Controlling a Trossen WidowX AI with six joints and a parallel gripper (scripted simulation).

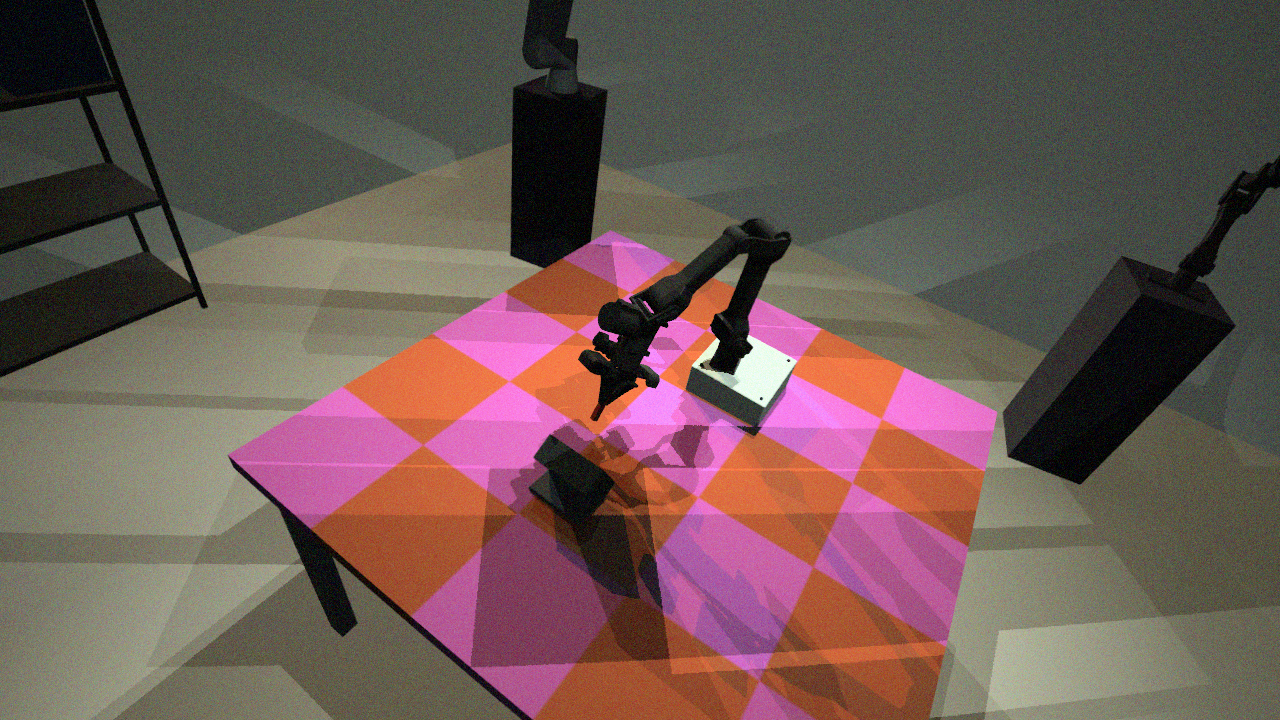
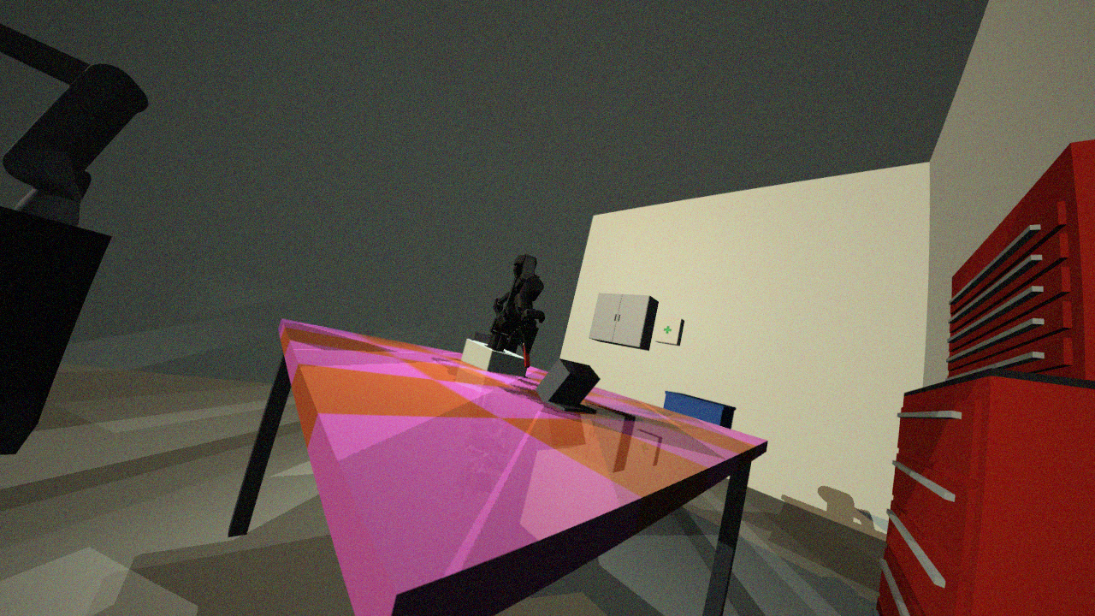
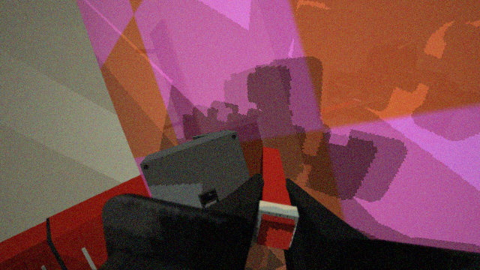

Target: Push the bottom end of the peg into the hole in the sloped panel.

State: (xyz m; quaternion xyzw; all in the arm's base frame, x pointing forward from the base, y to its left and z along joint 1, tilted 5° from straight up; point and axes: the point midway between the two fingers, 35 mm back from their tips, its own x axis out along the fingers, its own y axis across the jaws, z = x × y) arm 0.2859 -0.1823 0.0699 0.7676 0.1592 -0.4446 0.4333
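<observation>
Right now my gripper tip is 150 mm short of the sloped panel, 20 mm to the right of it and 50 mm above it. Also, from my gripper tip: red peg: 10 mm behind, 10 mm above.
</observation>
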